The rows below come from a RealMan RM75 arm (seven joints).
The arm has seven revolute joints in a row. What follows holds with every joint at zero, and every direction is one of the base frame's. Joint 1 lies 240.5 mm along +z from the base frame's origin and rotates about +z. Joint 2 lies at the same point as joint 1 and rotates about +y. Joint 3 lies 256.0 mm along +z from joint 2 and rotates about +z. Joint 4 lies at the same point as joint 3 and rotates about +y. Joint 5 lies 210.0 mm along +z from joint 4 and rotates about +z. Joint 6 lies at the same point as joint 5 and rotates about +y. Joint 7 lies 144.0 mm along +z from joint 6 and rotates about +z. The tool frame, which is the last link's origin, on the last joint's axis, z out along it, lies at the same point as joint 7; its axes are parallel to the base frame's.
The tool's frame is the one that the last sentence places.
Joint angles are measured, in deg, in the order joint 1, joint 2, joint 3, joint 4, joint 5, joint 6, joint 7. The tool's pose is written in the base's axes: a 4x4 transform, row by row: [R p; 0 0 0 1], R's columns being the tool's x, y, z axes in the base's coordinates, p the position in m. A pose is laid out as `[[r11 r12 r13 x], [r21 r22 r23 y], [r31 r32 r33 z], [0 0 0 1]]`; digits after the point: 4 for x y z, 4 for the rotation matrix.
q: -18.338 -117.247 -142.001 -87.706 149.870 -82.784 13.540
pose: [[0.0837 0.8707 -0.4846 -0.3241], [0.7203 0.2832 0.6332 0.3116], [0.6886 -0.4021 -0.6035 0.1795], [0 0 0 1]]
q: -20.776 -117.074 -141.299 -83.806 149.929 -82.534 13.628
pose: [[0.0696 0.8872 -0.4562 -0.3207], [0.7480 0.2561 0.6122 0.3245], [0.6600 -0.3838 -0.6458 0.1658], [0 0 0 1]]
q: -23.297 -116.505 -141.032 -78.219 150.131 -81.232 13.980
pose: [[0.0466 0.8992 -0.4351 -0.3227], [0.7725 0.2437 0.5864 0.3372], [0.6333 -0.3635 -0.6832 0.1518], [0 0 0 1]]
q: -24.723 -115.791 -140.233 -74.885 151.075 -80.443 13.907
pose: [[0.0391 0.8968 -0.4406 -0.3250], [0.7920 0.2410 0.5609 0.3439], [0.6092 -0.3710 -0.7009 0.1447], [0 0 0 1]]
